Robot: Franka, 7 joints.
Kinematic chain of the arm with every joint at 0, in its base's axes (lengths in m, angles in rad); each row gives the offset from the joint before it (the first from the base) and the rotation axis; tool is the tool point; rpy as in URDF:
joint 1: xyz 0 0 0.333 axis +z
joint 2: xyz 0 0 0 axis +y
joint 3: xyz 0 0 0.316 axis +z
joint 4: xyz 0.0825 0 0 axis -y
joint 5: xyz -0.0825 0 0.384 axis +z
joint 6: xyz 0 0 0 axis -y
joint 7: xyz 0.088 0 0 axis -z
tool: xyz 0 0 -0.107 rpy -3.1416 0 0
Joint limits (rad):
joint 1: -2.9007..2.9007
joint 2: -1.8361..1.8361
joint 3: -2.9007..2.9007
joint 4: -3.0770..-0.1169
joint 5: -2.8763..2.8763
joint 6: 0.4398..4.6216
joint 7: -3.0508..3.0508
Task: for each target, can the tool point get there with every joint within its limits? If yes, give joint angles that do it. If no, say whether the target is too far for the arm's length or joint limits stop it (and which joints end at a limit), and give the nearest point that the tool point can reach.
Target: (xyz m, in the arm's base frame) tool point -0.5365 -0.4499 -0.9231
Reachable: no: too far | nearest point -0.3621 -0.3036 -0.3259 | short by 0.639 m
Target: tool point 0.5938 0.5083 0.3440
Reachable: yes | joints 0.0854 1.3130 1.4010 -1.2661 0.6933 3.4043 0.4506
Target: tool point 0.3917 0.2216 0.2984
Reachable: yes | joints -0.5320 -0.1384 1.1444 -2.5879 0.9761 2.7861 -0.7337
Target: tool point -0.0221 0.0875 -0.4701
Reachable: no: joint limits stop it (at a limit: joint 2) | nearest point -0.0318 0.1260 -0.3382 | short by 0.138 m
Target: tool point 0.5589 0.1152 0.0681
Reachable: yes | joints -1.9261 -1.3091 2.1001 -1.8423 0.8807 2.0282 -2.5618
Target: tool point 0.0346 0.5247 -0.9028
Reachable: no: too far | nearest point 0.0263 0.3995 -0.3477 | short by 0.569 m
